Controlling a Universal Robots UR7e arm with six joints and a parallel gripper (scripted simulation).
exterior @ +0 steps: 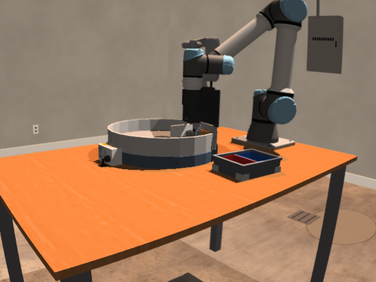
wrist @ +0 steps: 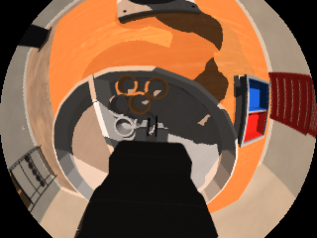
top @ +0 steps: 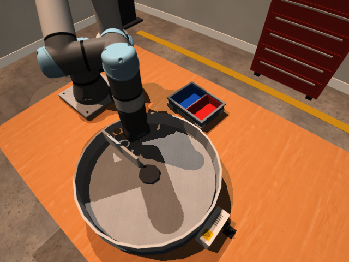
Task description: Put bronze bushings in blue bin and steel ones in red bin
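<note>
The bin is 29 cm to the left of my hand, 5 cm below it and 4 cm ahead of it. From my hand the other things lie so: turntable: 12 cm ahead, 6 cm to the right, 2 cm below.
</note>
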